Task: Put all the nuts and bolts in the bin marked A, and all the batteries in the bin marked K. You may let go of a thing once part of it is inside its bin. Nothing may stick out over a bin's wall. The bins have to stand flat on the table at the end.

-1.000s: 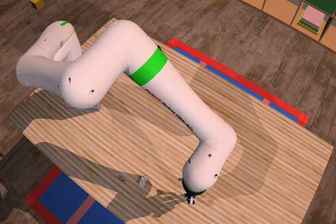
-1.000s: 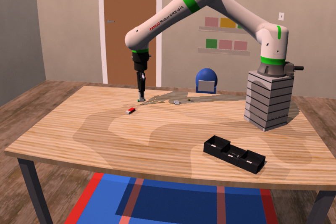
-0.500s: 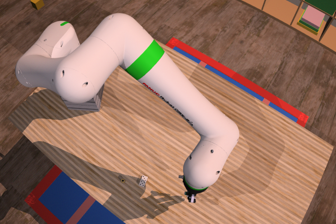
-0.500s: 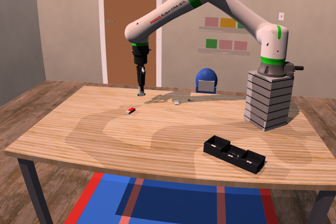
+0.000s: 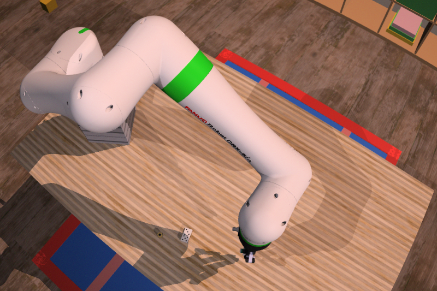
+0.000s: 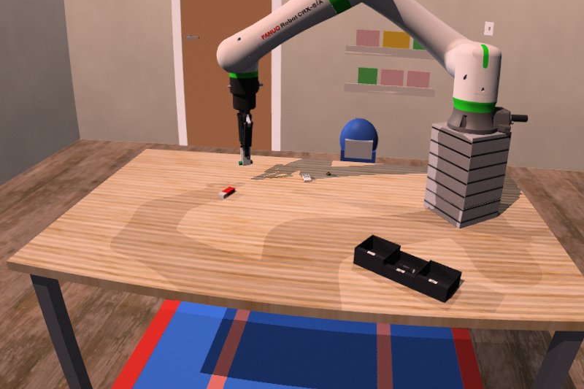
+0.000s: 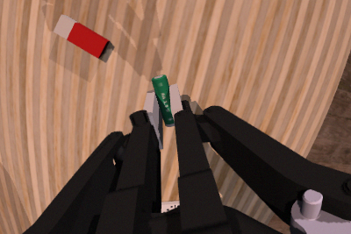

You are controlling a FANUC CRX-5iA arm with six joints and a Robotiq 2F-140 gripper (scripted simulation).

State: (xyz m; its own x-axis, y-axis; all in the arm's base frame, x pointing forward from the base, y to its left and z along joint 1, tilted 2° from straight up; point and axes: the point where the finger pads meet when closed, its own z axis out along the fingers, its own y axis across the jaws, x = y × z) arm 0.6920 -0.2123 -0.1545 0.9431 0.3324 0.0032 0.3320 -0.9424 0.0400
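My gripper is now 550 mm to the right of the three joined black bins, 430 mm past it and 80 mm above it. Round my hand: green battery (30 mm below); white domino (210 mm behind, 90 mm below, 30 mm to the right); red-and-white block (110 mm to the left, 90 mm below, 60 mm ahead).
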